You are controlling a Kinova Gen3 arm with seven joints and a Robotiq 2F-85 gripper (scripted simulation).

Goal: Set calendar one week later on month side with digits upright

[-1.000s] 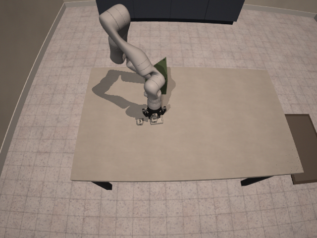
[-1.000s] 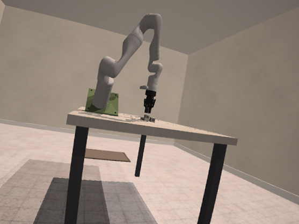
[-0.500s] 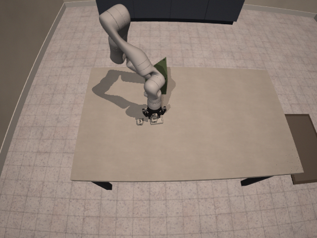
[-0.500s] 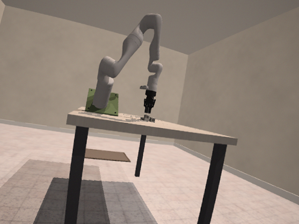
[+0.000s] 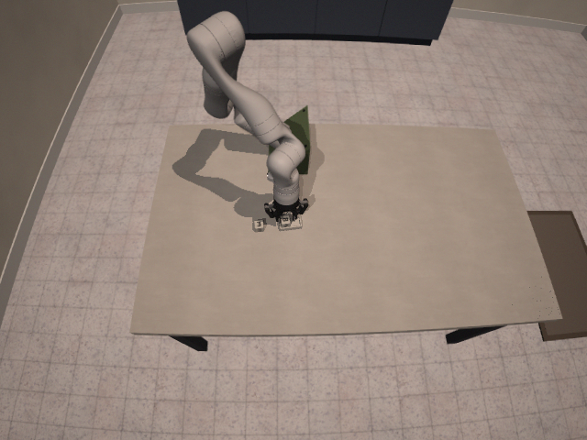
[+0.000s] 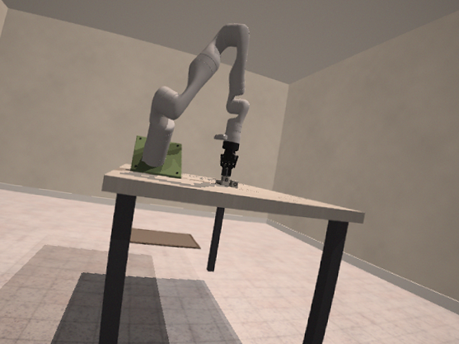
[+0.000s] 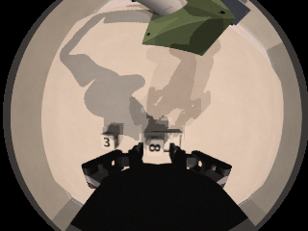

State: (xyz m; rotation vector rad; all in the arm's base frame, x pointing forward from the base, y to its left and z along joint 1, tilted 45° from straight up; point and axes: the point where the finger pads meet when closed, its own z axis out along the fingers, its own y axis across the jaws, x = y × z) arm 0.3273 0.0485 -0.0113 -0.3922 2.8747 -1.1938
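Right now my hand is 50 mm above the white tray and 10 mm to the right of it.
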